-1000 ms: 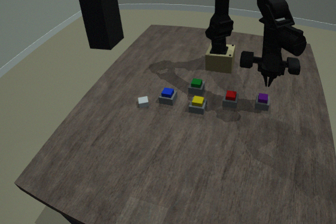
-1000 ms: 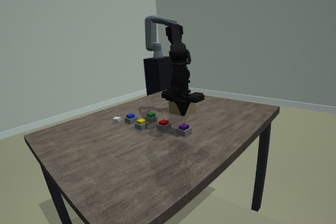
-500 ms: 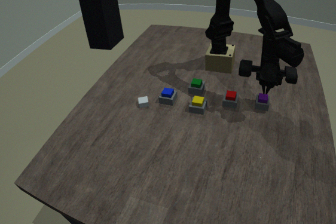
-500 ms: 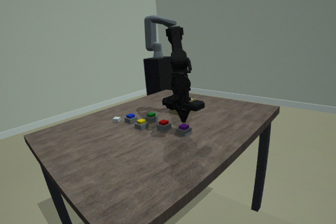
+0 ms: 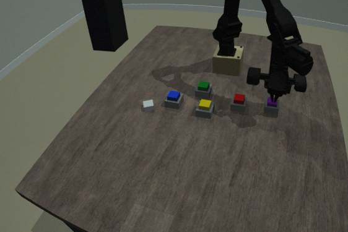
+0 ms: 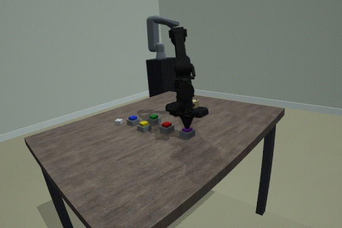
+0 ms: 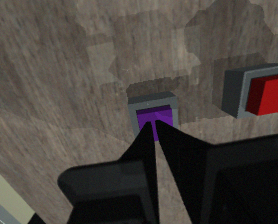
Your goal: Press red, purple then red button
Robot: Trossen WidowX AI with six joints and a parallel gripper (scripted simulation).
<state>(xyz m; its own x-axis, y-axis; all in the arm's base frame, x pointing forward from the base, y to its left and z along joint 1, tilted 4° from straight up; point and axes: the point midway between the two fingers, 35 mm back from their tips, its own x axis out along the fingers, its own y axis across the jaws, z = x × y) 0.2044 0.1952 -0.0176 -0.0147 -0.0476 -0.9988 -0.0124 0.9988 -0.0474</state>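
The purple button lies 1 cm below my gripper tip. From my gripper tip the other things lie so: red button: 11 cm to the right, 1 cm ahead; green button: 24 cm to the right, 3 cm behind; yellow button: 21 cm to the right, 6 cm ahead.
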